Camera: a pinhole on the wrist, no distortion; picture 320 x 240 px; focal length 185.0 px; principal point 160.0 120.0 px. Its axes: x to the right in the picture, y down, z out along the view. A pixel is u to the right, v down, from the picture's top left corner.
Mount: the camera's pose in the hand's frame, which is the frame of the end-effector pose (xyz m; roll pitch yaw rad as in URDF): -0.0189 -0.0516 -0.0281 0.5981 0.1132 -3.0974
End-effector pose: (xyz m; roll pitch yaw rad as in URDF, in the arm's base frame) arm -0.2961 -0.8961 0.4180 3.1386 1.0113 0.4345
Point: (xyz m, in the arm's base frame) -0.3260 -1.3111 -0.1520
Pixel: 15 98
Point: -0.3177 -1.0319 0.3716
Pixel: 123 49
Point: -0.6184 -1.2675 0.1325
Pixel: 130 152
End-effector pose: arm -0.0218 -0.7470 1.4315 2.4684 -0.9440 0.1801
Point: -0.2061 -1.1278 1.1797
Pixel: 295 40
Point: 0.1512 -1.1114 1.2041
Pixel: 176 145
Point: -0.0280 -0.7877 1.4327
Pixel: 114 10
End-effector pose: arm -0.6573 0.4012 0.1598 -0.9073 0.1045 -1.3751
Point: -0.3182 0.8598 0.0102
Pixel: 270 33
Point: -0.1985 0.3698 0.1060
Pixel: 82 80
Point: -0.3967 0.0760 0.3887
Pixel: outside the picture
